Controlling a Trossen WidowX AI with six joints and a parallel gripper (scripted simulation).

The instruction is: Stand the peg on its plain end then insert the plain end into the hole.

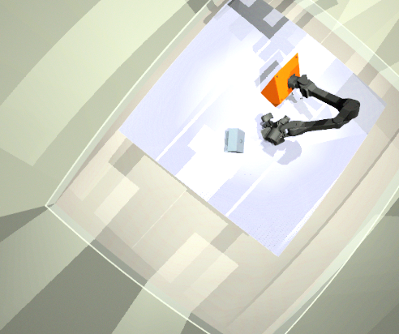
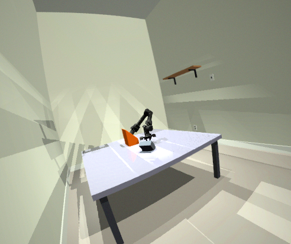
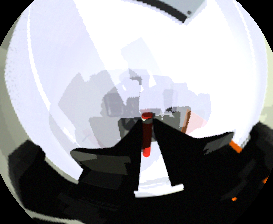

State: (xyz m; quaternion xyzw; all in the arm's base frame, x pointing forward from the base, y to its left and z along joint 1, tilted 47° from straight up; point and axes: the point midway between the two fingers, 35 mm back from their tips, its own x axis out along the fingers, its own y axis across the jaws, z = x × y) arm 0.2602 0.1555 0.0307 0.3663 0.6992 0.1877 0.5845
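My gripper tip is 1 cm past the red peg. From my gripper tip the other things lie so: grey sloped panel 19 cm ahead, 9 cm to the right, 4 cm above.
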